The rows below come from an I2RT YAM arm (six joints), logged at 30 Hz.
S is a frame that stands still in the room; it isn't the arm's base.
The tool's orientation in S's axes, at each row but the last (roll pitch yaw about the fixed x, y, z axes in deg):
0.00, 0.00, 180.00
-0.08, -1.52, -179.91
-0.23, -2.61, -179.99
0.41, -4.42, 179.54
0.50, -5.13, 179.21
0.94, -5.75, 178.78
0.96, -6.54, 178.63
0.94, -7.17, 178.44
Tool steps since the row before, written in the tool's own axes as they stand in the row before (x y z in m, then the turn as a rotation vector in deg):
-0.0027, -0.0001, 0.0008, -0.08, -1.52, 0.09
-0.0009, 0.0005, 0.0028, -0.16, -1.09, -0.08
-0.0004, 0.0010, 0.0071, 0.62, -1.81, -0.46
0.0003, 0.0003, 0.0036, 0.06, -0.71, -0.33
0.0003, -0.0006, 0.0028, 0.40, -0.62, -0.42
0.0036, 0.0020, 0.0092, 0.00, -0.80, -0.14
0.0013, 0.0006, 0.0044, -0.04, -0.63, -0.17
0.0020, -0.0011, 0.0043, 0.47, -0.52, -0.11
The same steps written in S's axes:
0.0027, 0.0001, 0.0008, 0.08, 1.52, 0.09
0.0010, -0.0005, 0.0028, 0.16, 1.09, -0.08
0.0007, -0.0010, 0.0071, -0.64, 1.81, -0.42
0.0000, -0.0003, 0.0036, -0.08, 0.71, -0.33
0.0000, 0.0006, 0.0028, -0.43, 0.62, -0.39
-0.0027, -0.0018, 0.0095, 0.00, 0.80, -0.15
-0.0008, -0.0005, 0.0045, 0.03, 0.63, -0.18
-0.0014, 0.0012, 0.0045, -0.47, 0.53, -0.06

